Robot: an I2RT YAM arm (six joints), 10 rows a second.
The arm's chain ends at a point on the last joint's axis. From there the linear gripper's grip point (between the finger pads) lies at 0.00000 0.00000 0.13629 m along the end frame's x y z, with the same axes.
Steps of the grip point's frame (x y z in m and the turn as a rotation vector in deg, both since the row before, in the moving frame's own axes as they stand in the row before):
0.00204, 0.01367, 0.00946, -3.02, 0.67, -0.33
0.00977, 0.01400, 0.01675, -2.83, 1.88, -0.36
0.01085, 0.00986, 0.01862, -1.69, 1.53, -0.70
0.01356, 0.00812, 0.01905, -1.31, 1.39, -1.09
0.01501, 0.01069, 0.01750, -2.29, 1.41, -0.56
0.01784, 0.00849, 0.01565, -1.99, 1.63, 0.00
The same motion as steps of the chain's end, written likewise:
0.00043, 0.00649, 0.00966, -3.02, 0.67, -0.33
0.00528, 0.00729, 0.01699, -2.83, 1.88, -0.36
0.00719, 0.00586, 0.01873, -1.69, 1.53, -0.70
0.01022, 0.00504, 0.01913, -1.31, 1.39, -1.09
0.01163, 0.00526, 0.01765, -2.29, 1.41, -0.56
0.01396, 0.00376, 0.01579, -1.99, 1.63, 0.00

